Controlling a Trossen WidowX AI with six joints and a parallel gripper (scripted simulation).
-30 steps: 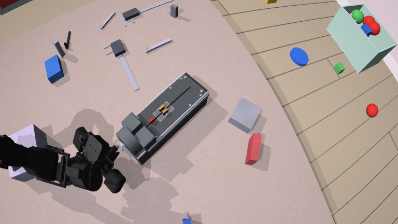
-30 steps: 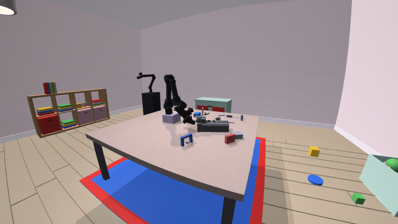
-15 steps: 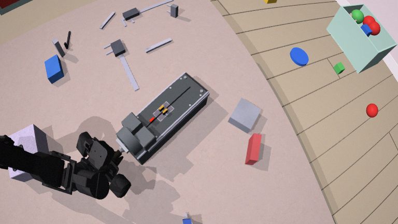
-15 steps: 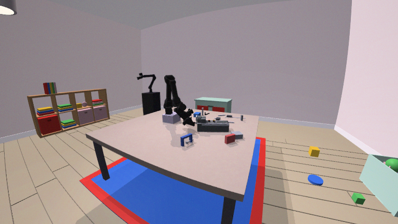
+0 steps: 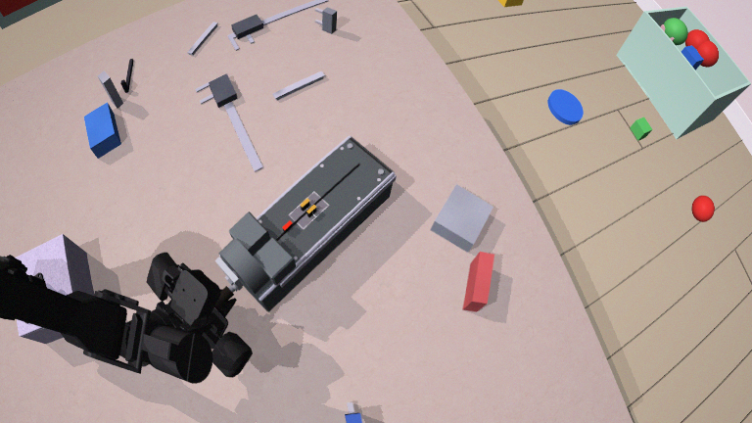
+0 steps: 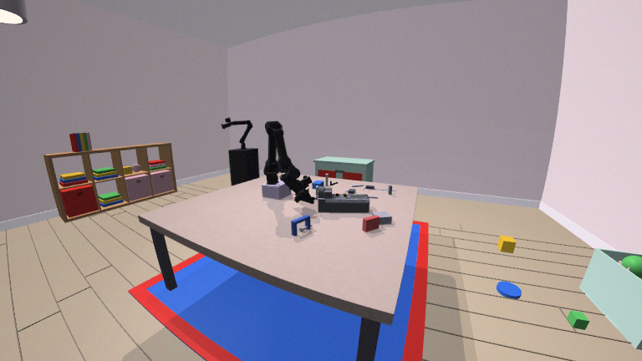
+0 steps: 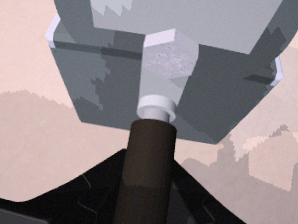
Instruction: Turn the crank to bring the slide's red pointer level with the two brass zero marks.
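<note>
Now: the dark brown crank handle 20 mm behind my gripper tip, 10 mm to the right of it and 20 mm above it. From my gripper tip the other things lie so: red pointer 120 mm ahead, 30 mm to the left, 50 mm above; then red block 320 mm ahead, 170 mm to the right, 10 mm below; then grey block 360 mm ahead, 70 mm to the right, 20 mm below.
</note>
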